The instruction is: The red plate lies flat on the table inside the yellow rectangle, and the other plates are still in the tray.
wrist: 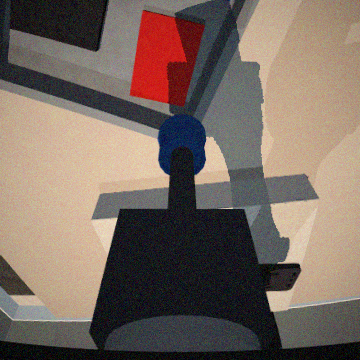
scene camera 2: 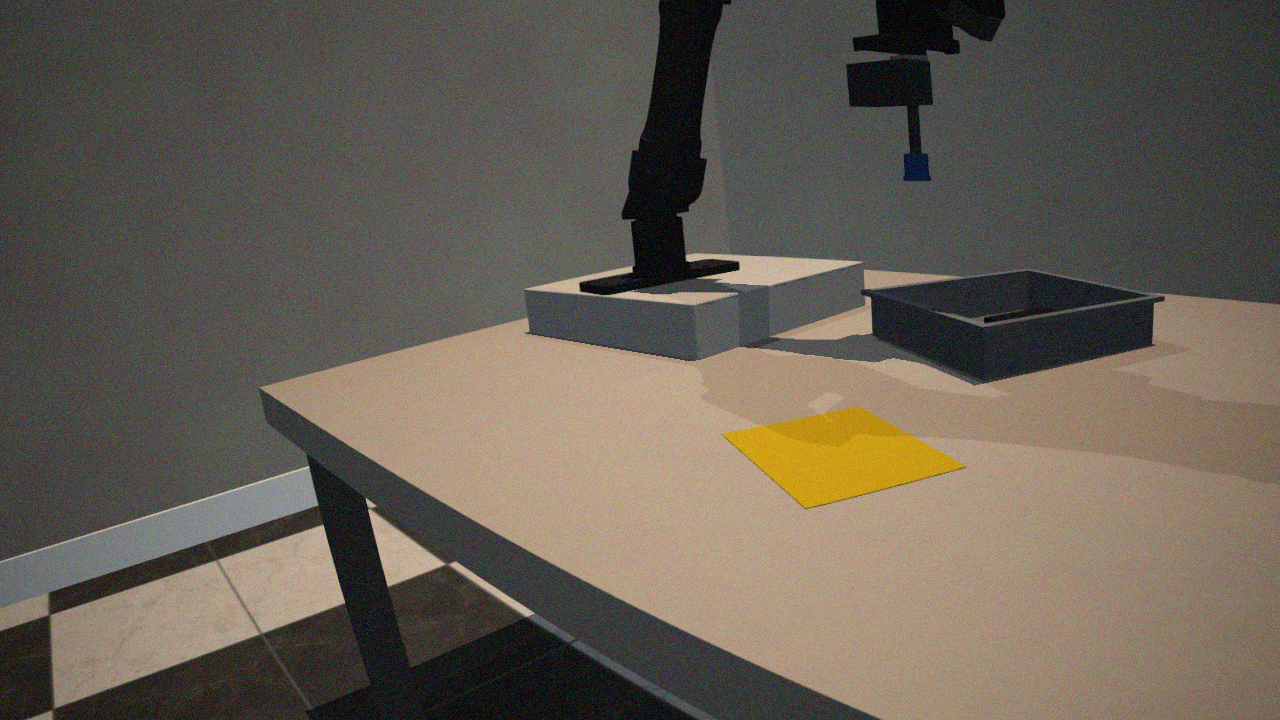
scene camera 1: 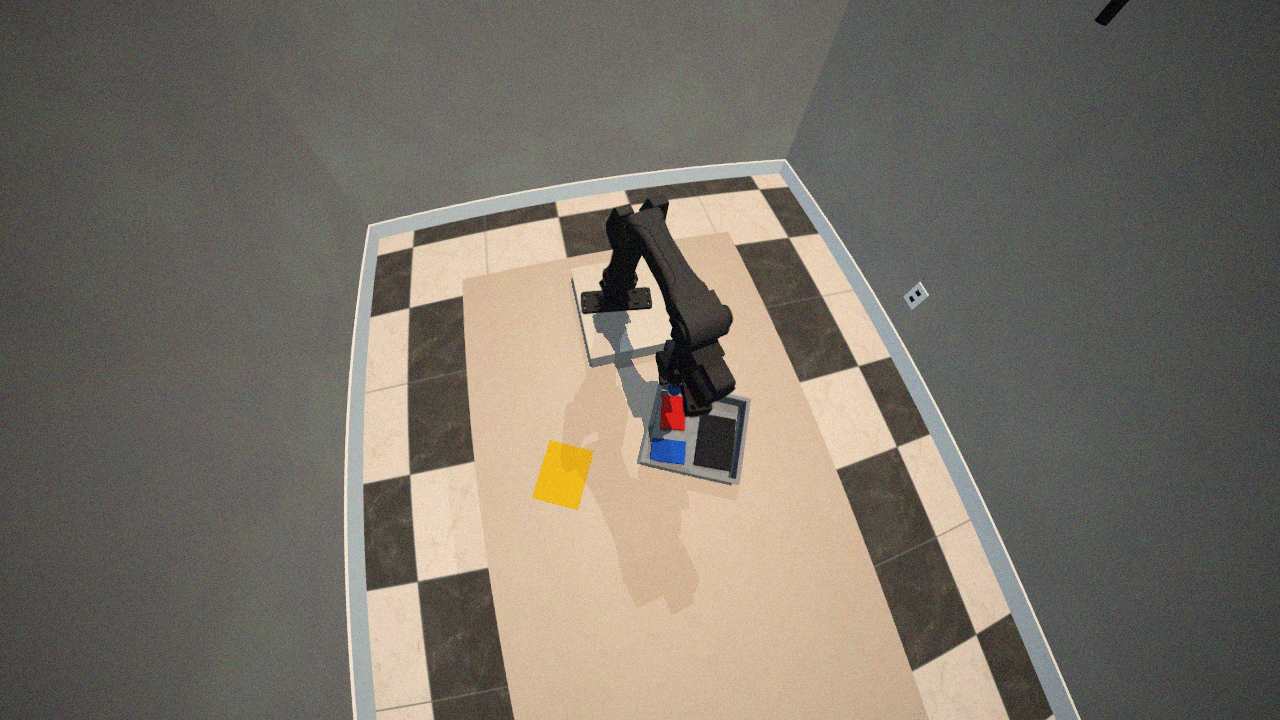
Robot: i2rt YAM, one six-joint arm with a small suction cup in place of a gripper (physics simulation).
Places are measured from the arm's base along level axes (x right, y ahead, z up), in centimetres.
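Pixels of known places: hand, its tool point: [wrist: 181, 136] [scene camera 2: 917, 180] [scene camera 1: 674, 389]; arm's base, origin of its link: [scene camera 2: 662, 279] [scene camera 1: 616, 301].
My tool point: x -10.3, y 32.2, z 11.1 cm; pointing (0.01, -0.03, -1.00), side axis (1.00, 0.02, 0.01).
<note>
Ahead of a thing's pixels: the offset from my tool point to its middle. "*": to the spot under its first point. Level surfaces: height alone.
The red plate {dz -16.1, dx -1.7, dy +0.7 cm} [scene camera 1: 672, 413] [wrist: 162, 55] lies flat in the grey tray {dz -14.3, dx -6.6, dy +6.9 cm} [scene camera 1: 687, 470] [scene camera 2: 1065, 338] [wrist: 90, 95], at the tray's corner nearest the robot base. A blue plate {dz -16.0, dx +1.1, dy +10.7 cm} [scene camera 1: 667, 451] and a larger black plate {dz -16.0, dx -11.5, dy +9.8 cm} [scene camera 1: 715, 443] [wrist: 57, 20] also lie in the tray; a dark edge shows inside it in scene camera 2. The yellow rectangle {* dz -16.7, dx +27.8, dy +13.9 cm} [scene camera 1: 563, 475] [scene camera 2: 841, 458] lies flat on the table with no plate on it. My suction cup [scene camera 1: 674, 389] [scene camera 2: 916, 170] [wrist: 182, 137] is blue, bare and high above the tray's near side, apart from the red plate.
The arm stands on a pale base block [scene camera 1: 626, 338] [scene camera 2: 617, 317] [wrist: 200, 197] behind the tray. The tray has raised walls on all sides. The table {dz -16.8 cm} [scene camera 1: 716, 644] [scene camera 2: 1029, 582] has an open front edge in scene camera 2. The arm's shadow crosses the tray and the yellow rectangle.
</note>
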